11 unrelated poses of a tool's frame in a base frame.
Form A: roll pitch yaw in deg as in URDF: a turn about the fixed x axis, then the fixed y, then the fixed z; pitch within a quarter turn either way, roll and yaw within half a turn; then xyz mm.
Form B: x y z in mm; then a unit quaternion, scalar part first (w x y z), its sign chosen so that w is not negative. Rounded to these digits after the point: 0 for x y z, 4 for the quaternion.
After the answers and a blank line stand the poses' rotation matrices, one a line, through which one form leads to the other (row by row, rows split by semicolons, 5 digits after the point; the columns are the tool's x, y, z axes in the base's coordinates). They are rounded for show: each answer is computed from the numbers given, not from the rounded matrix.
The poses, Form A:
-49.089, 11.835, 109.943, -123, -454, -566
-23.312, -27.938, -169.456, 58, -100, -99
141.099, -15.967, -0.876, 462, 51, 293
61.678, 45.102, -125.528, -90, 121, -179
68.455, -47.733, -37.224, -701, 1, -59
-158.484, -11.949, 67.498, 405, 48, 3
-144.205, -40.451, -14.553, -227, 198, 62
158.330, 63.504, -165.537, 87, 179, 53
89.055, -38.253, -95.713, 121, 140, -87
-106.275, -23.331, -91.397, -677, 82, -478
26.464, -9.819, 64.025, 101, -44, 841
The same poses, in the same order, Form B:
-123, -454, -566, 0.4843, -0.3140, -0.2845, 0.7655
58, -100, -99, 0.0388, -0.2534, 0.1735, -0.9509
462, 51, 293, 0.3308, 0.9334, -0.0534, 0.1284
-90, 121, -179, 0.1881, 0.5094, -0.2702, -0.7950
-701, 1, -59, 0.7892, 0.3807, -0.4812, -0.0256
405, 48, 3, 0.2112, -0.8016, -0.5590, 0.0181
-227, 198, 62, 0.2444, -0.8992, 0.0077, -0.3629
87, 179, 53, 0.4926, -0.2033, 0.8161, 0.2236
121, 140, -87, 0.6223, 0.2714, -0.6480, -0.3452
-677, 82, -478, 0.2946, -0.6341, 0.4760, -0.5335
101, -44, 841, 0.8120, 0.2375, 0.0503, 0.5307

-0.33383 -0.56275 -0.75622; 0.92005 -0.36907 -0.13151; -0.20509 -0.73966 0.64096
-0.86854 -0.01423 0.49542; -0.16166 -0.93678 -0.31032; 0.46852 -0.34962 0.81133
0.96131 -0.18462 0.20445; -0.01470 -0.77550 -0.63118; 0.27508 0.60375 -0.74821
-0.41017 0.02375 -0.91170; -0.57444 -0.78317 0.23804; -0.70836 0.62135 0.33487
0.53556 -0.32594 -0.77906; -0.40687 0.70880 -0.57624; 0.74002 0.62559 0.24700
0.37442 0.88855 -0.26512; 0.90385 -0.28589 0.31831; 0.20704 -0.35881 -0.91016
0.73655 0.16348 0.65633; -0.19121 -0.88044 0.43389; 0.64880 -0.44508 -0.61723
-0.43200 -0.55211 0.71313; -0.11142 0.81734 0.56528; -0.89497 0.16474 -0.41461
-0.07817 0.07803 -0.99388; -0.78138 0.61433 0.10969; 0.61914 0.78518 0.01295
-0.02239 -0.28943 0.95694; -0.91796 -0.37323 -0.13436; 0.39604 -0.88144 -0.25733
0.43156 -0.83807 0.33375; 0.88582 0.32376 -0.33242; 0.17054 0.43911 0.88210

